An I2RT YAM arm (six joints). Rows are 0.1 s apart.
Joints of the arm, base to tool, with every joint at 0 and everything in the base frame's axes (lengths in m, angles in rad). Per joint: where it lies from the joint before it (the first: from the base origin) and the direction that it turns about. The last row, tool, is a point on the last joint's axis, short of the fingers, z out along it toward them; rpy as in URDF.
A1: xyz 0 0 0.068 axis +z
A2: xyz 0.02 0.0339 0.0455 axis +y
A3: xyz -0.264 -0.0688 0 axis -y
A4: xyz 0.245 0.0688 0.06 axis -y
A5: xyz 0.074 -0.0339 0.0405 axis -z
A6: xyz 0.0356 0 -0.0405 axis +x
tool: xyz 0 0 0 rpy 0 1.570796 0
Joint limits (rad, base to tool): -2.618..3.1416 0..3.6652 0..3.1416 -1.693..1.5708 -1.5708..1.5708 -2.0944..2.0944
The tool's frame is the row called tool.
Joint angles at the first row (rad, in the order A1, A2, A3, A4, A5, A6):
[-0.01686, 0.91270, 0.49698, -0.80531, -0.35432, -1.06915]
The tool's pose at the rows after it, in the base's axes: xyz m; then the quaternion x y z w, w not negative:
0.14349, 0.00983, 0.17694, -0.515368, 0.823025, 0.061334, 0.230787
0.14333, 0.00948, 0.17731, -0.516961, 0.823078, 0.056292, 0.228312
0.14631, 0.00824, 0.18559, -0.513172, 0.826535, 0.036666, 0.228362
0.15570, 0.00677, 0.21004, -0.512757, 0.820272, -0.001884, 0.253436
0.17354, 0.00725, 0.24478, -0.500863, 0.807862, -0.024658, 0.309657
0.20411, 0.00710, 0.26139, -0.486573, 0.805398, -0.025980, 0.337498
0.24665, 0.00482, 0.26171, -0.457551, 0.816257, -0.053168, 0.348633
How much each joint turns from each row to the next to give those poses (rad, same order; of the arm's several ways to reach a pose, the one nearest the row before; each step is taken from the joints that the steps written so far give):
[-0.00002, 0.00463, 0.00160, -0.00924, 0.00300, -0.00618]
[0.00005, -0.00154, 0.00145, -0.00305, 0.01075, -0.00457]
[-0.00002, -0.00302, 0.03053, -0.01225, 0.03517, 0.00759]
[0.00001, -0.00619, 0.08252, -0.00462, 0.03843, -0.00145]
[0.00151, 0.02594, 0.11956, 0.03666, -0.01513, 0.03209]
[-0.00154, 0.11480, 0.09991, 0.07346, -0.01855, 0.03679]
[0.00152, 0.15951, 0.07675, 0.13641, 0.05654, 0.05519]

